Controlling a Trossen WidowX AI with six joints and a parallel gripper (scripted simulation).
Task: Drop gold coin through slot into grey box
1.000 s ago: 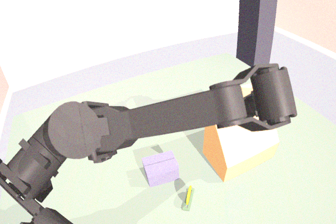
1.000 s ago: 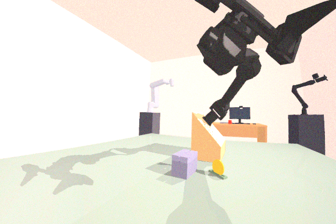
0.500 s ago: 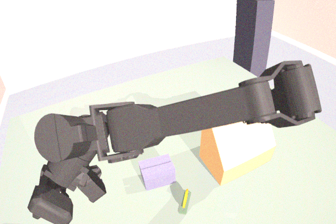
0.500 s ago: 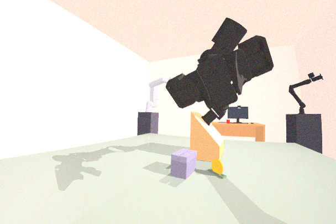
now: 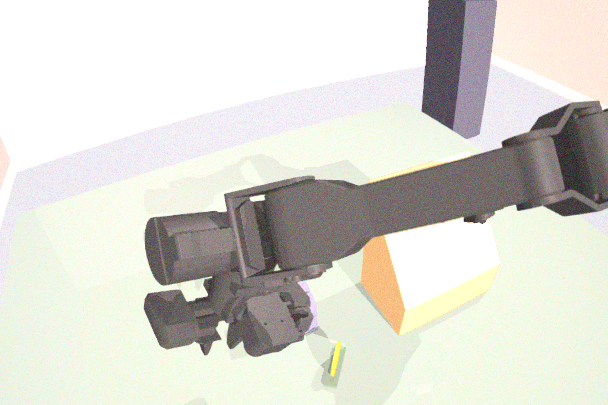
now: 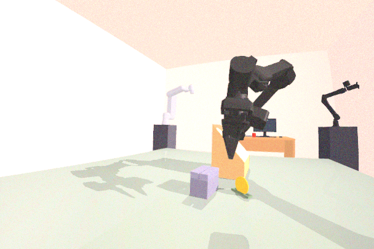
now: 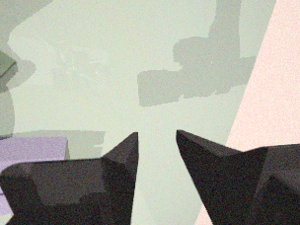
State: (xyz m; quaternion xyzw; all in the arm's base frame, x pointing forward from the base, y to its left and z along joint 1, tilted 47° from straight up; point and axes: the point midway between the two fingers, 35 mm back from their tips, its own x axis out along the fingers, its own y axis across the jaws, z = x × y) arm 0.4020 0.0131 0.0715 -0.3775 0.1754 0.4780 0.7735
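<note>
Right now the gold coin is 160 mm behind my gripper tip, 20 mm to the left of it and 120 mm below it.
</note>
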